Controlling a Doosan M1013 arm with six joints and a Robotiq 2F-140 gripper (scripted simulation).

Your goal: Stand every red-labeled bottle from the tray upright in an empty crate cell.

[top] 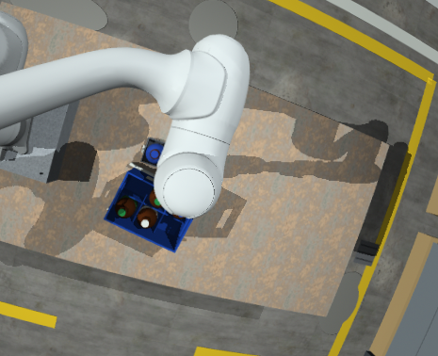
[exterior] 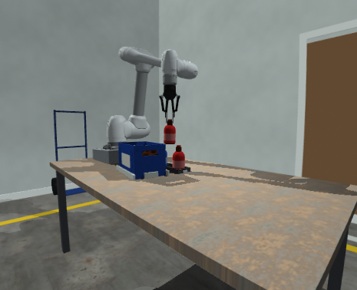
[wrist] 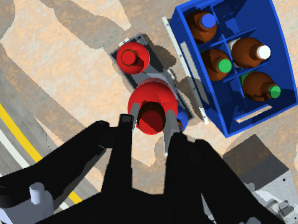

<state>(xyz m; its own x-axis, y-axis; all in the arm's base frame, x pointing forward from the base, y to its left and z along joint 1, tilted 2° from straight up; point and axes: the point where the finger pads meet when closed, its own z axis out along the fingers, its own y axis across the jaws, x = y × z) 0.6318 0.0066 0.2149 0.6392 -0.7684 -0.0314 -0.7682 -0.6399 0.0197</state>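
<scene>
Right now the red bottle is 90 mm below my hand. From my hand the other things lie so: blue-capped bottle: 90 mm behind, 10 mm to the left, 240 mm below; then red-labeled bottle: 90 mm ahead, 10 mm to the right, 240 mm below; then blue crate: 50 mm behind, 190 mm to the right, 240 mm below.
</scene>
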